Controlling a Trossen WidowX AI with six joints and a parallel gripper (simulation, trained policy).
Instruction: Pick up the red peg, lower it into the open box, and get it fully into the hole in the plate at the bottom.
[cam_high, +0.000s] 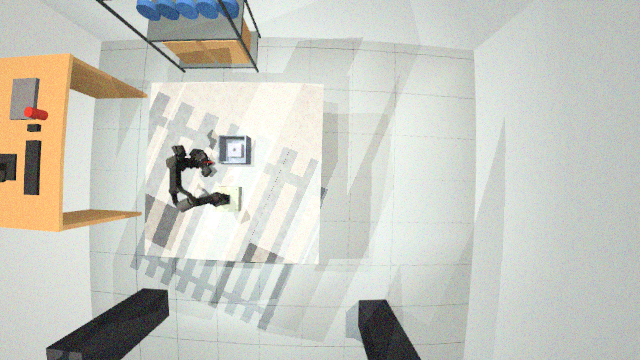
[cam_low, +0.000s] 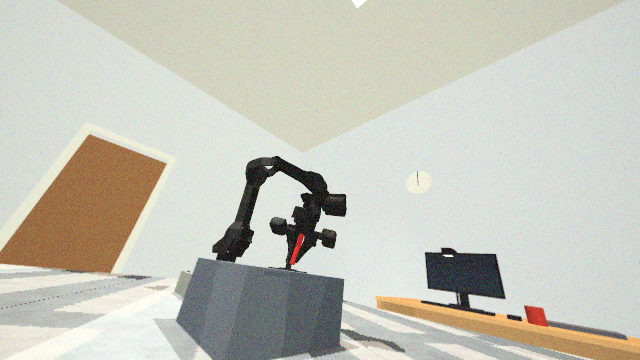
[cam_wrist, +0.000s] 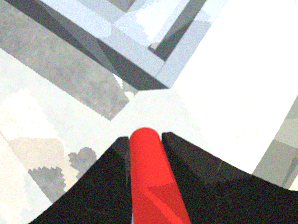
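Right now the grey plate is 90 mm ahead of my gripper tip, 120 mm to the right of it and 70 mm below it. Also, from my gripper tip: grey box 90 mm ahead, 120 mm to the right, 90 mm below; then red peg 10 mm to the left, 30 mm above.
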